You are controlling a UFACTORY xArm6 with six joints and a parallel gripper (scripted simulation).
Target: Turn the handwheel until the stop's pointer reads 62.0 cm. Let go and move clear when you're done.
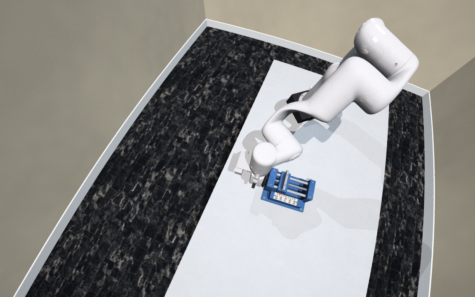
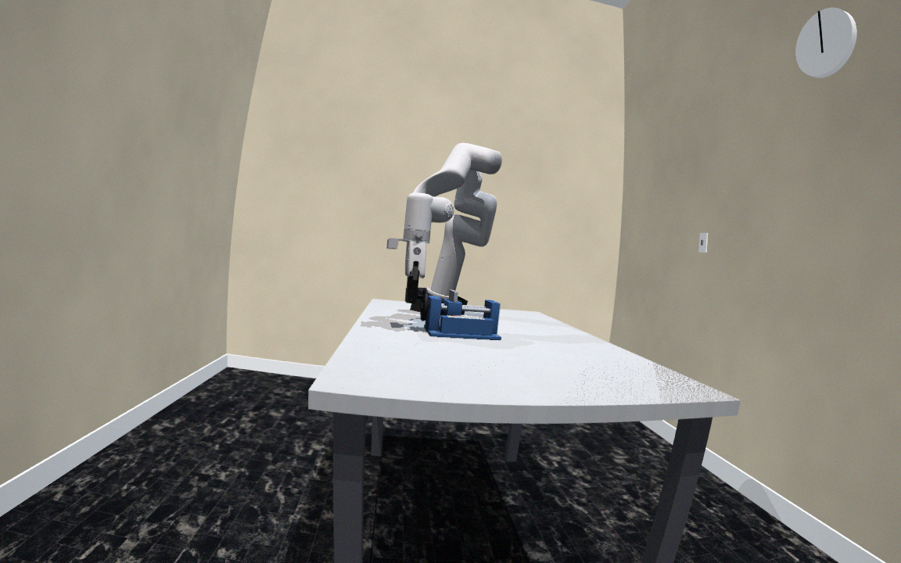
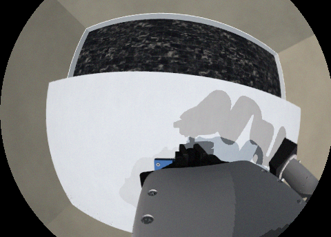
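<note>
The handwheel lies 20 mm to the left of my hand and 10 mm below it. From my hand the other things lie so: stop 120 mm to the left, 10 mm below.
</note>
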